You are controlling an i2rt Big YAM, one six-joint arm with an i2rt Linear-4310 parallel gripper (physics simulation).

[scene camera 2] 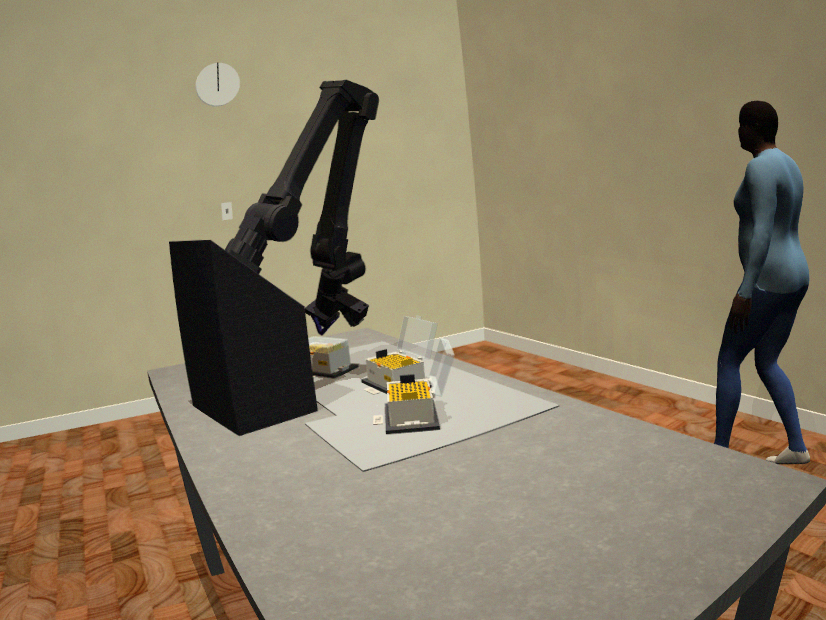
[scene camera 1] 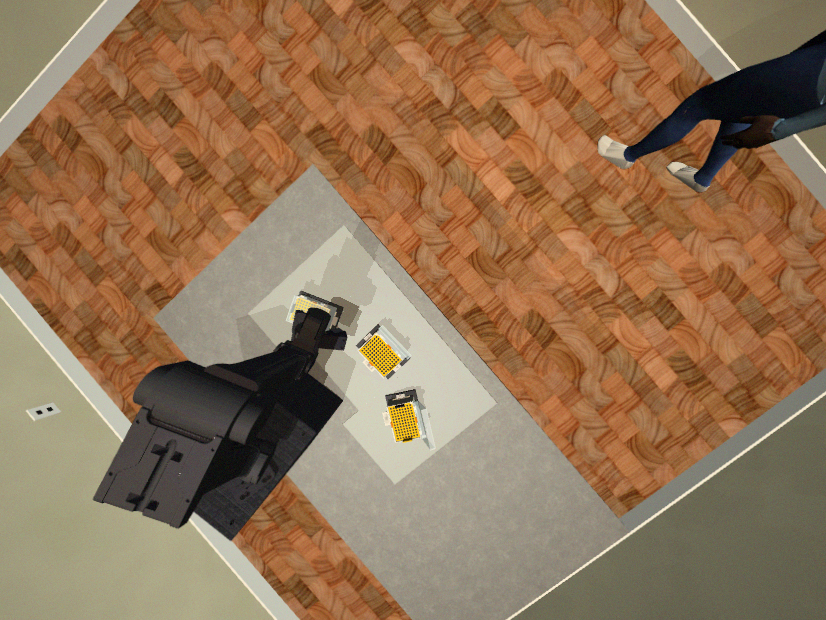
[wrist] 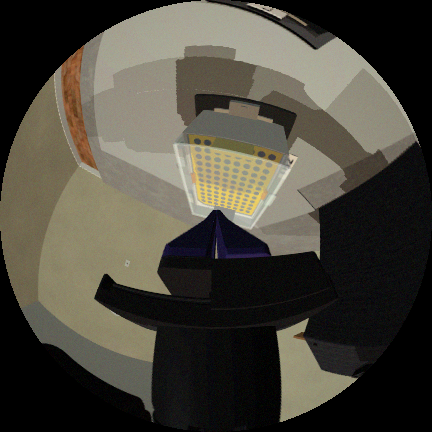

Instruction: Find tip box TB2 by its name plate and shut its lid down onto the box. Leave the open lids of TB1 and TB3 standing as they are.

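Seen in the pictures: gripper, fingertip midpoint: point(scene camera 2: 320, 334) point(scene camera 1: 305, 314) point(wrist: 215, 215); arm's base, link origin: point(scene camera 2: 236, 268).
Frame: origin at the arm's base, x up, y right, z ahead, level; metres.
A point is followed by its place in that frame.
Observation:
Tip box TB2 point(scene camera 1: 301, 305) {z 0.224, x -0.248, y -0.301 m} point(scene camera 2: 338, 357) {z 0.256, x -0.285, y -0.214 m} point(wrist: 220, 125) {z 0.272, x -0.283, y -0.226 m} has grey-white walls and a yellow rack. Its clear lid point(wrist: 184, 180) {z 0.265, x -0.248, y -0.276 m} lies over the rack; whether it sits fully flush I cannot tell. Its name plate point(wrist: 293, 159) {z 0.176, x -0.324, y -0.208 m} is partly hidden and unreadable. My gripper point(scene camera 2: 322, 331) {z 0.227, x -0.228, y -0.267 m} point(wrist: 215, 215) {z 0.227, x -0.228, y -0.267 m} is shut and empty, its tips above the box and overlapping the lid's edge in the wrist view. Two other boxes, a middle one point(scene camera 1: 380, 355) {z 0.346, x -0.269, y -0.037 m} point(scene camera 2: 394, 362) {z 0.345, x -0.269, y -0.032 m} and a nearer one point(scene camera 1: 403, 421) {z 0.295, x -0.269, y 0.180 m} point(scene camera 2: 410, 392) {z 0.279, x -0.251, y 0.236 m}, have clear lids standing open; I cannot read which is TB1 or TB3.
The boxes stand on a pale mat point(scene camera 1: 400, 467) {z 0.182, x -0.326, y 0.330 m} point(scene camera 2: 363, 460) {z 0.146, x -0.326, y 0.333 m} on the grey table point(scene camera 1: 467, 520) {z 0.280, x -0.329, y 0.604 m} point(scene camera 2: 533, 533) {z 0.272, x -0.329, y 0.688 m}. The black arm pedestal point(scene camera 2: 266, 367) {z 0.032, x -0.202, y 0.073 m} stands beside the mat. A person point(scene camera 1: 760, 93) point(scene camera 2: 770, 220) stands on the floor beyond the table.

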